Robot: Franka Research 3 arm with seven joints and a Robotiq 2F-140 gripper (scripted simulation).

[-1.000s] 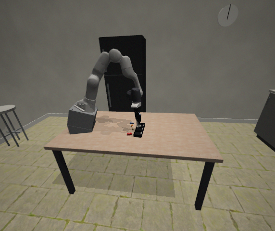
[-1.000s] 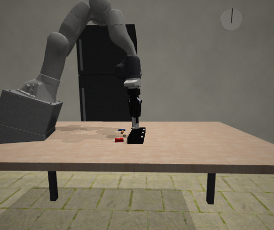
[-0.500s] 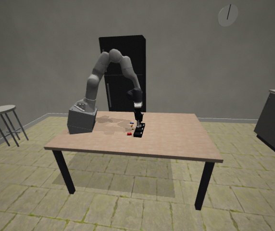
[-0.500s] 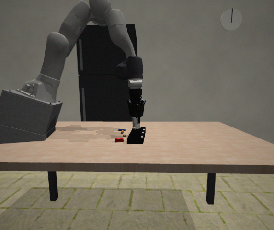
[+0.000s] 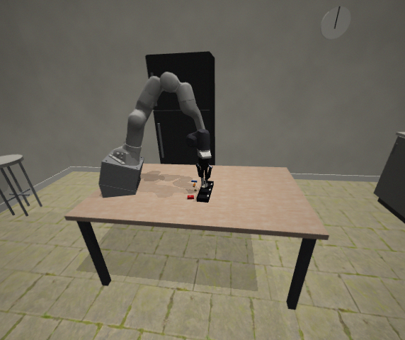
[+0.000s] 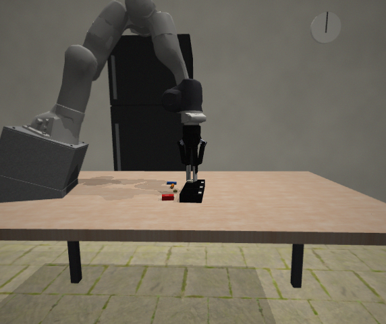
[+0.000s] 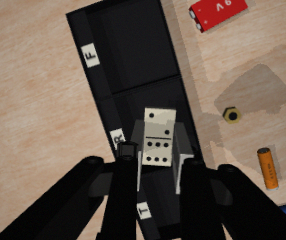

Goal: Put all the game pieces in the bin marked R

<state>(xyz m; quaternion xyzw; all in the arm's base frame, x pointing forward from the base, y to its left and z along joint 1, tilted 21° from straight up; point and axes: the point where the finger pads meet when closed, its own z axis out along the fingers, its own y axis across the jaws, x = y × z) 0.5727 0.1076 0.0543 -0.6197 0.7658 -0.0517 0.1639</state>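
My gripper is now 3 cm above the white domino. Also, from my hand: black bin row 1 cm ahead, 7 cm below; then red block 6 cm behind, 10 cm to the right, 8 cm below; then brass nut 8 cm behind, 8 cm below.
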